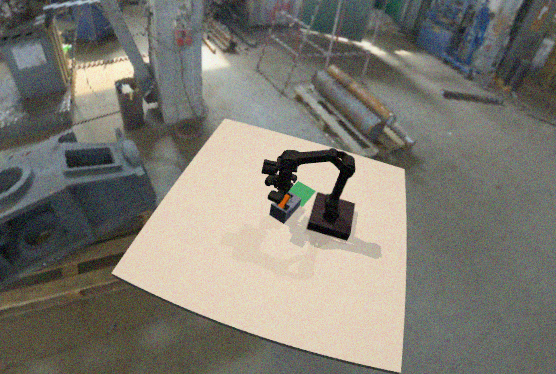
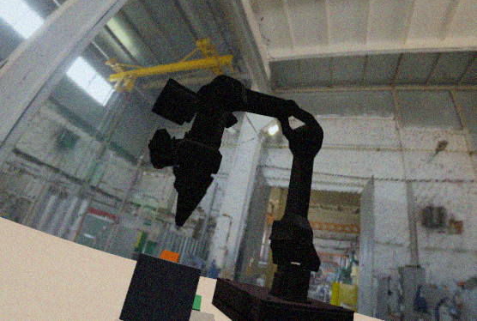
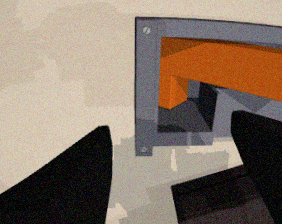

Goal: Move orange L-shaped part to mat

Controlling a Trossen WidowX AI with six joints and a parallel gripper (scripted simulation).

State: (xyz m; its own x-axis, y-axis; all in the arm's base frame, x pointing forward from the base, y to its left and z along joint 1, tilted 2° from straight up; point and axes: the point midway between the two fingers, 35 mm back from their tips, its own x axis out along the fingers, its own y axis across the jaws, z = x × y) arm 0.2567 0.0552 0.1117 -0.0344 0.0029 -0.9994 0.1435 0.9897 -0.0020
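Now: the orange L-shaped part 10 cm below my gripper tip, 3 cm to the right of it and 1 cm behind it. From my gripper tip the other things lie so: green mat: 21 cm to the right, 16 cm below, 6 cm behind.
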